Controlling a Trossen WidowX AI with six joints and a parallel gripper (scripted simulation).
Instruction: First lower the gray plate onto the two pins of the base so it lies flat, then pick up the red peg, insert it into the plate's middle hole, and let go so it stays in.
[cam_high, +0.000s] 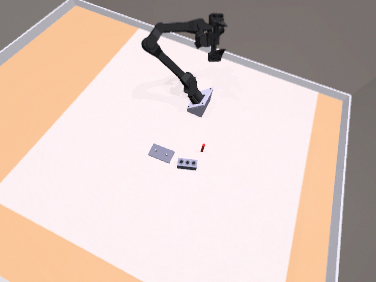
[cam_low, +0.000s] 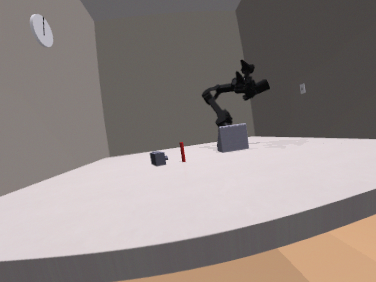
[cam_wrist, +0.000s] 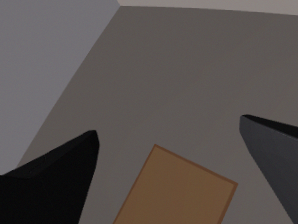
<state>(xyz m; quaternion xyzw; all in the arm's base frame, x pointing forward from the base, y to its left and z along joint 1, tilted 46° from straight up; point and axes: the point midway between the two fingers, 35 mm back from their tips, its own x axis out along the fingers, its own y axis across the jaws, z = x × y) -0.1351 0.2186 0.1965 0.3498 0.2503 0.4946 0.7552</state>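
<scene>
My gripper tip is 430 mm short of the gray plate, 360 mm above it and 90 mm to the right of it. From my gripper tip the other things lie so: red peg: 360 mm below, 320 mm ahead, 120 mm to the left; gray base: 440 mm ahead, 390 mm below, 50 mm to the right.
</scene>
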